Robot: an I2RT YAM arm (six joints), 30 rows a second.
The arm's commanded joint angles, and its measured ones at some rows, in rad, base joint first. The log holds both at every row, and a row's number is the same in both.
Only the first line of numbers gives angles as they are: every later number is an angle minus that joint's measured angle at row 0.
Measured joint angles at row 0: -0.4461, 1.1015, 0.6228, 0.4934, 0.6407, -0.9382
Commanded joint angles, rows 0 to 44: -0.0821, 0.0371, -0.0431, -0.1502, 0.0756, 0.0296; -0.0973, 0.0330, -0.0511, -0.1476, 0.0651, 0.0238; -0.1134, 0.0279, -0.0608, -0.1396, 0.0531, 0.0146; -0.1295, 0.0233, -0.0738, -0.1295, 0.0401, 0.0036; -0.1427, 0.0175, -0.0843, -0.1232, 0.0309, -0.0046; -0.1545, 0.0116, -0.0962, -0.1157, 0.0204, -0.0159; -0.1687, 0.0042, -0.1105, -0.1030, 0.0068, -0.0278; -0.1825, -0.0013, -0.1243, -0.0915, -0.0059, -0.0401; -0.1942, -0.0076, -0.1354, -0.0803, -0.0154, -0.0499; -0.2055, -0.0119, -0.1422, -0.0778, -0.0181, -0.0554; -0.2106, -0.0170, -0.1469, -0.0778, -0.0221, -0.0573; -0.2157, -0.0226, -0.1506, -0.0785, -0.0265, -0.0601; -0.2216, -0.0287, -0.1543, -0.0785, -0.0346, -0.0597; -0.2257, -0.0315, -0.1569, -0.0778, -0.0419, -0.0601; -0.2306, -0.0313, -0.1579, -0.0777, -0.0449, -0.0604; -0.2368, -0.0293, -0.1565, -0.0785, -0.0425, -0.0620; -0.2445, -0.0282, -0.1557, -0.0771, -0.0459, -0.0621; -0.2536, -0.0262, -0.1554, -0.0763, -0.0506, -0.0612; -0.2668, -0.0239, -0.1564, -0.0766, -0.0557, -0.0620; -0.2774, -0.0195, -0.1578, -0.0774, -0.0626, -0.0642; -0.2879, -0.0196, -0.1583, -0.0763, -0.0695, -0.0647; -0.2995, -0.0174, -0.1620, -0.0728, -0.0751, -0.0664; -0.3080, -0.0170, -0.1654, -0.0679, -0.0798, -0.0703; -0.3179, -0.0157, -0.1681, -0.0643, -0.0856, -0.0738; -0.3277, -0.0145, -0.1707, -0.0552, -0.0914, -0.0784; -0.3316, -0.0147, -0.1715, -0.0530, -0.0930, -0.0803; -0.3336, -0.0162, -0.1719, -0.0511, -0.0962, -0.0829; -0.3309, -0.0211, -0.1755, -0.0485, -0.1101, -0.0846; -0.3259, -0.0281, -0.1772, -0.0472, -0.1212, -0.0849; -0.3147, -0.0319, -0.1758, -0.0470, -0.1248, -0.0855; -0.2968, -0.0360, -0.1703, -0.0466, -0.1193, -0.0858; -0.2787, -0.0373, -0.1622, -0.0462, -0.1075, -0.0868; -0.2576, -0.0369, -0.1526, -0.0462, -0.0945, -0.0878; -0.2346, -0.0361, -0.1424, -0.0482, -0.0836, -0.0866; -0.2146, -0.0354, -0.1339, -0.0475, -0.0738, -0.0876; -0.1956, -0.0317, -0.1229, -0.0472, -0.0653, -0.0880; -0.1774, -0.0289, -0.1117, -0.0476, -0.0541, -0.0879; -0.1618, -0.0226, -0.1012, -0.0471, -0.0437, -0.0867; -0.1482, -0.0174, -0.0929, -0.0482, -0.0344, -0.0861; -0.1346, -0.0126, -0.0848, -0.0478, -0.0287, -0.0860; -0.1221, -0.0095, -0.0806, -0.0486, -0.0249, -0.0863; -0.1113, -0.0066, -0.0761, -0.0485, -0.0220, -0.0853; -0.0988, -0.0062, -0.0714, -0.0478, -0.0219, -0.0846; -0.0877, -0.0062, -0.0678, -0.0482, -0.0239, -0.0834; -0.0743, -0.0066, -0.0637, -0.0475, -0.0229, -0.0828
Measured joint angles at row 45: -0.0866, -0.0236, -0.0721, 0.0519, -0.1301, -0.0966
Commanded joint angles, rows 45 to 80: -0.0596, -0.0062, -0.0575, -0.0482, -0.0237, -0.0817; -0.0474, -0.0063, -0.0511, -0.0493, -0.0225, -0.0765; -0.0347, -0.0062, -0.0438, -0.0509, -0.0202, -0.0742; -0.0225, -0.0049, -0.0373, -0.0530, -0.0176, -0.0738; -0.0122, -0.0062, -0.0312, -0.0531, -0.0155, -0.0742; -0.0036, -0.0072, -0.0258, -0.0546, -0.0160, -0.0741; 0.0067, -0.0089, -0.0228, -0.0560, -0.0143, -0.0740; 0.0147, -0.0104, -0.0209, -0.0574, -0.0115, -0.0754; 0.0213, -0.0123, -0.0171, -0.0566, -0.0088, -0.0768; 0.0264, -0.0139, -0.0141, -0.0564, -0.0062, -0.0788; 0.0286, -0.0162, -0.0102, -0.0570, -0.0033, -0.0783; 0.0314, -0.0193, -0.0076, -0.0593, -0.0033, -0.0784; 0.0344, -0.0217, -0.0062, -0.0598, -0.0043, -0.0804; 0.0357, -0.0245, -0.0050, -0.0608, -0.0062, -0.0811; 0.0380, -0.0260, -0.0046, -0.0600, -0.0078, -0.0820; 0.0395, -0.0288, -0.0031, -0.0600, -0.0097, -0.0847; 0.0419, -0.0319, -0.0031, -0.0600, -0.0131, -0.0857; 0.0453, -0.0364, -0.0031, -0.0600, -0.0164, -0.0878; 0.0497, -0.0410, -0.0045, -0.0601, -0.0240, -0.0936; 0.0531, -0.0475, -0.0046, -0.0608, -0.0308, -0.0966; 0.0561, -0.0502, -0.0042, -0.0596, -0.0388, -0.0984; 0.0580, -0.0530, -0.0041, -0.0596, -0.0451, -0.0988; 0.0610, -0.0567, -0.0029, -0.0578, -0.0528, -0.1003; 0.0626, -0.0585, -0.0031, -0.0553, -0.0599, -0.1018; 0.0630, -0.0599, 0.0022, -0.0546, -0.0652, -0.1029; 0.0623, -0.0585, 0.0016, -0.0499, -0.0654, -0.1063; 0.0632, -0.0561, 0.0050, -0.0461, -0.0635, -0.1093; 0.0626, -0.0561, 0.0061, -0.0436, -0.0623, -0.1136; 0.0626, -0.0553, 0.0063, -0.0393, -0.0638, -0.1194; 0.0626, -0.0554, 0.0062, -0.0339, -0.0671, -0.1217; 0.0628, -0.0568, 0.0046, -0.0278, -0.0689, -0.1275; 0.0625, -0.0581, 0.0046, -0.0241, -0.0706, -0.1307; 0.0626, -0.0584, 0.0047, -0.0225, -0.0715, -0.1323; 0.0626, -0.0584, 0.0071, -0.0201, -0.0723, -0.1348; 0.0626, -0.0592, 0.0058, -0.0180, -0.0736, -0.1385; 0.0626, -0.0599, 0.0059, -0.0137, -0.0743, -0.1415
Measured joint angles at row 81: 0.0538, -0.0454, -0.0271, -0.0614, -0.0450, -0.1206
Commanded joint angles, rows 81 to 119: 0.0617, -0.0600, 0.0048, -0.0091, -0.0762, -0.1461; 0.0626, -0.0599, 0.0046, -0.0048, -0.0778, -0.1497; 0.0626, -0.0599, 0.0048, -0.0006, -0.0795, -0.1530; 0.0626, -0.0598, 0.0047, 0.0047, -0.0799, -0.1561; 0.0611, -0.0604, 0.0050, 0.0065, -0.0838, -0.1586; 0.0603, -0.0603, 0.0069, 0.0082, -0.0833, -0.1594; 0.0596, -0.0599, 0.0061, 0.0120, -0.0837, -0.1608; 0.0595, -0.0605, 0.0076, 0.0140, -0.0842, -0.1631; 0.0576, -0.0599, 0.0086, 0.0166, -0.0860, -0.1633; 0.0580, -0.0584, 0.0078, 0.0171, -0.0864, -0.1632; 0.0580, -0.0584, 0.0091, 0.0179, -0.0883, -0.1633; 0.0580, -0.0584, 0.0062, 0.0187, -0.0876, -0.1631; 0.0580, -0.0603, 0.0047, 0.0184, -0.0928, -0.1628; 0.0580, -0.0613, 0.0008, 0.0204, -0.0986, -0.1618; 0.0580, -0.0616, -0.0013, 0.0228, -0.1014, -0.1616; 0.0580, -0.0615, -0.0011, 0.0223, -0.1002, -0.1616; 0.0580, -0.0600, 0.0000, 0.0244, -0.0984, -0.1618; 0.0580, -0.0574, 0.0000, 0.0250, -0.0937, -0.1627; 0.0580, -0.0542, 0.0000, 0.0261, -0.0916, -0.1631; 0.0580, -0.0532, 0.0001, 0.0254, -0.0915, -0.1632; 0.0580, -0.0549, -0.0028, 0.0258, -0.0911, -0.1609; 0.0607, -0.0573, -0.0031, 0.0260, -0.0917, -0.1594; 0.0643, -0.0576, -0.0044, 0.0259, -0.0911, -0.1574; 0.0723, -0.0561, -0.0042, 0.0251, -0.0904, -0.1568; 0.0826, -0.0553, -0.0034, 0.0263, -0.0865, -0.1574; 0.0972, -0.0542, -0.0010, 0.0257, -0.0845, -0.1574; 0.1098, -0.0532, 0.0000, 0.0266, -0.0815, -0.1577; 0.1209, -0.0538, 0.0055, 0.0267, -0.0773, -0.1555; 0.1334, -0.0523, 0.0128, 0.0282, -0.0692, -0.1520; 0.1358, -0.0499, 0.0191, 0.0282, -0.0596, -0.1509; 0.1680, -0.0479, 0.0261, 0.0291, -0.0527, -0.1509; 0.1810, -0.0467, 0.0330, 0.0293, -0.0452, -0.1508; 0.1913, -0.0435, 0.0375, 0.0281, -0.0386, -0.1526; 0.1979, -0.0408, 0.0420, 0.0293, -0.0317, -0.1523; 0.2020, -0.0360, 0.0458, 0.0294, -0.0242, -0.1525; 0.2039, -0.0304, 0.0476, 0.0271, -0.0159, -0.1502; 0.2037, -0.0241, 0.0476, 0.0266, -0.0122, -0.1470; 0.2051, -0.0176, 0.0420, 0.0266, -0.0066, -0.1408; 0.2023, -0.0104, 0.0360, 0.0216, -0.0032, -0.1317
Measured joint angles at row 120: 0.2025, -0.0229, 0.0164, -0.0145, -0.0233, -0.1488
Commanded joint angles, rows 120 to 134: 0.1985, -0.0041, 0.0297, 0.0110, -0.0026, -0.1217; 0.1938, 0.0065, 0.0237, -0.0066, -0.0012, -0.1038; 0.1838, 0.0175, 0.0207, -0.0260, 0.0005, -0.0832; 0.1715, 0.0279, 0.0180, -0.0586, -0.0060, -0.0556; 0.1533, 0.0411, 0.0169, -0.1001, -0.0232, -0.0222; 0.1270, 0.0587, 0.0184, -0.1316, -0.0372, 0.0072; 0.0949, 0.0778, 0.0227, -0.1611, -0.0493, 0.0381; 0.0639, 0.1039, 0.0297, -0.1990, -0.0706, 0.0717; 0.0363, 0.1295, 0.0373, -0.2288, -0.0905, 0.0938; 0.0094, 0.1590, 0.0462, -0.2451, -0.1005, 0.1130; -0.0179, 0.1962, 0.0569, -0.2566, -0.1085, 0.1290; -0.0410, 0.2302, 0.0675, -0.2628, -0.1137, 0.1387; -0.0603, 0.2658, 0.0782, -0.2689, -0.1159, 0.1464; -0.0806, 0.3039, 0.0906, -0.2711, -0.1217, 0.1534; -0.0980, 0.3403, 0.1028, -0.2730, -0.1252, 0.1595
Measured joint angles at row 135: -0.0611, 0.2873, 0.0476, -0.2472, -0.0931, 0.0911
